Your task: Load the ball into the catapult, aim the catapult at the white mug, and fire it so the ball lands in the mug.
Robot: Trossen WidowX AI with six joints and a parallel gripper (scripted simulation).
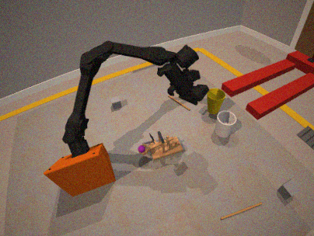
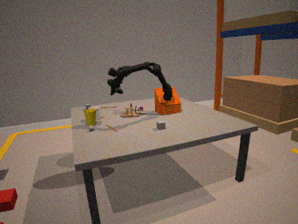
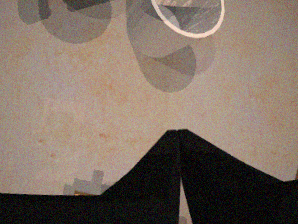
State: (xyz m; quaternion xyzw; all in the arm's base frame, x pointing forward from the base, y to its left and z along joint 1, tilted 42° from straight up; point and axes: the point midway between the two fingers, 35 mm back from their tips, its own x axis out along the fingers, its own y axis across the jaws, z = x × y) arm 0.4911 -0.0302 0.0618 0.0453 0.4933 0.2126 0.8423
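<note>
My gripper tip is now 260 mm past the purple ball, 20 mm to the left of it and 150 mm above it. Also, from my gripper tip: wooden catapult (190 mm behind, 150 mm below); then white mug (150 mm ahead, 40 mm to the right, 180 mm below); then yellow cup (180 mm ahead, 110 mm to the left, 180 mm below).
</note>
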